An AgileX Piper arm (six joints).
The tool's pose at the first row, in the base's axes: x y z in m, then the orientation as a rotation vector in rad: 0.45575 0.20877 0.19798 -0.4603 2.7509 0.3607
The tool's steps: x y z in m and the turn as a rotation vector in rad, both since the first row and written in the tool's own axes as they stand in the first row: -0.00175 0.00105 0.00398 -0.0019 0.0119 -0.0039; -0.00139 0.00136 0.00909 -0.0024 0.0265 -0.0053; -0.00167 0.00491 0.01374 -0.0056 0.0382 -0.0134; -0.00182 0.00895 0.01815 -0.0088 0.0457 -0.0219; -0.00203 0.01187 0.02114 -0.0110 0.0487 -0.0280; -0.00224 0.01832 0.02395 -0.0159 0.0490 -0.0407; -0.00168 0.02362 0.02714 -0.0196 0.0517 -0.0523; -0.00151 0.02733 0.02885 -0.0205 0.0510 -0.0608; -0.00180 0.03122 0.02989 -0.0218 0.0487 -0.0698; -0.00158 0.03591 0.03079 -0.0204 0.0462 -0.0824; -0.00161 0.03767 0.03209 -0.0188 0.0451 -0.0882; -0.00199 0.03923 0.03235 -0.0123 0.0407 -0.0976; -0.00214 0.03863 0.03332 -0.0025 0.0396 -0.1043
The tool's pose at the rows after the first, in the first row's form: 0.45804 0.21139 0.19517 -0.4697 2.7610 0.3608; 0.45902 0.21309 0.19043 -0.4762 2.7746 0.3591; 0.45929 0.21780 0.18695 -0.4918 2.7830 0.3600; 0.45922 0.22285 0.18375 -0.5066 2.7871 0.3613; 0.45920 0.22647 0.18165 -0.5165 2.7877 0.3625; 0.45788 0.23327 0.18039 -0.5352 2.7832 0.3661; 0.45639 0.23892 0.17828 -0.5529 2.7814 0.3680; 0.45540 0.24278 0.17737 -0.5646 2.7775 0.3672; 0.45457 0.24673 0.17727 -0.5764 2.7719 0.3671; 0.45296 0.25123 0.17726 -0.5924 2.7648 0.3623; 0.45273 0.25324 0.17642 -0.5994 2.7616 0.3587; 0.45259 0.25485 0.17662 -0.6090 2.7542 0.3478; 0.45320 0.25463 0.17567 -0.6151 2.7511 0.3325
